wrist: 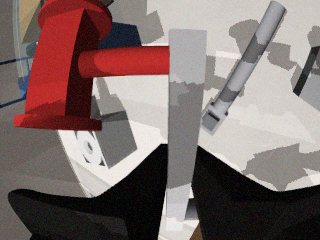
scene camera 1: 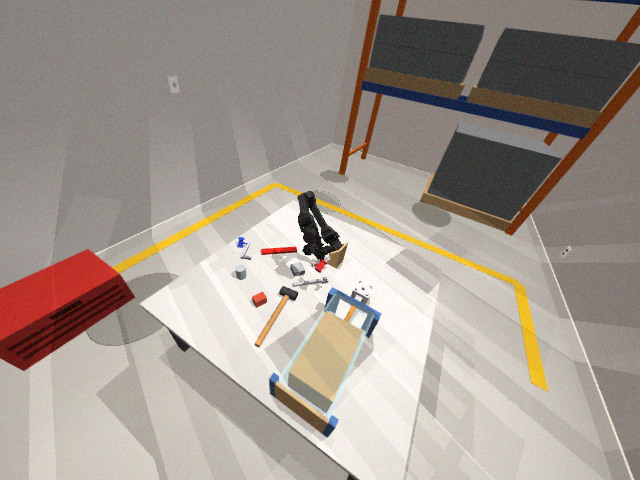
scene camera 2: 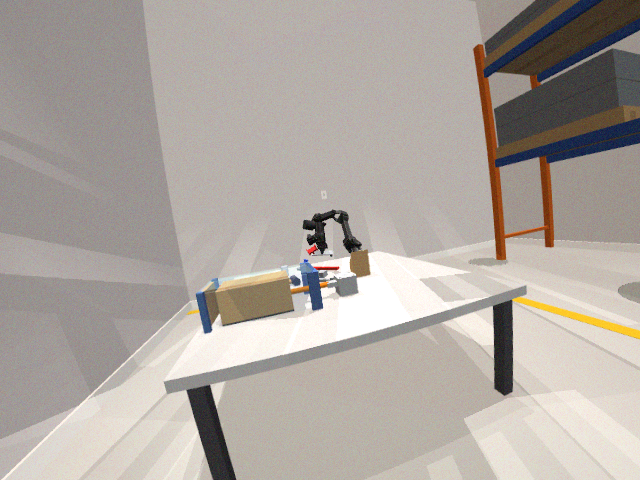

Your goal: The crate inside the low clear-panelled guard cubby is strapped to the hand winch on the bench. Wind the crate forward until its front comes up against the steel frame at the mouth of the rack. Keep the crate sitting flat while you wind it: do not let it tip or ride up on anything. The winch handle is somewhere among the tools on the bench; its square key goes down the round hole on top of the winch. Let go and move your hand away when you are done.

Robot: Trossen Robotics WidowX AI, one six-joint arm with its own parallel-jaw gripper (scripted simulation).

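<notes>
Through the wrist view I see my gripper (wrist: 177, 150). A grey hand winch (wrist: 102, 149) is visible to me there too, and so is a red knob (wrist: 59, 98).
</notes>
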